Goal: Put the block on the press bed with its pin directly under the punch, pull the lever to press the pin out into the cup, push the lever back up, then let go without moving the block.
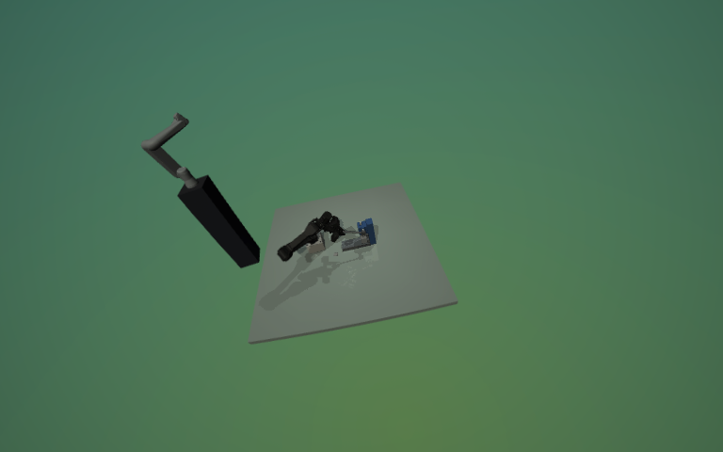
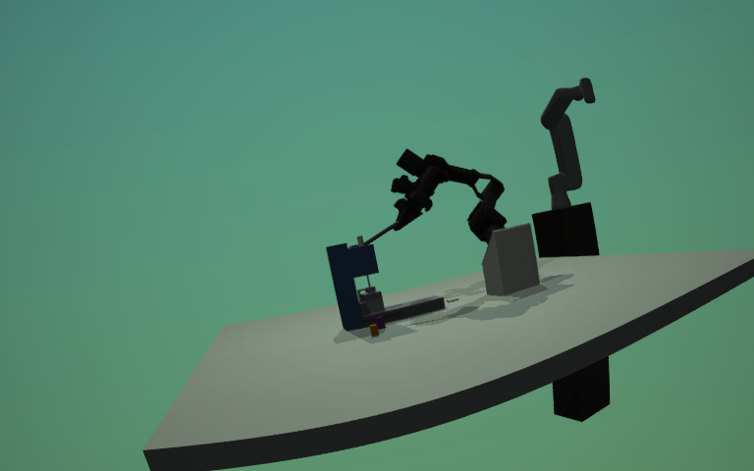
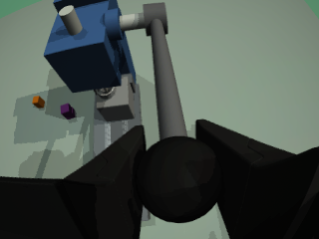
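My gripper tip is now 50 mm short of the grey lever and 10 mm above it. The rest, counted from my gripper tip: grey punch 120 mm ahead, 80 mm below, 60 mm to the left; orange cube 220 mm to the left, 210 mm below, 190 mm ahead.
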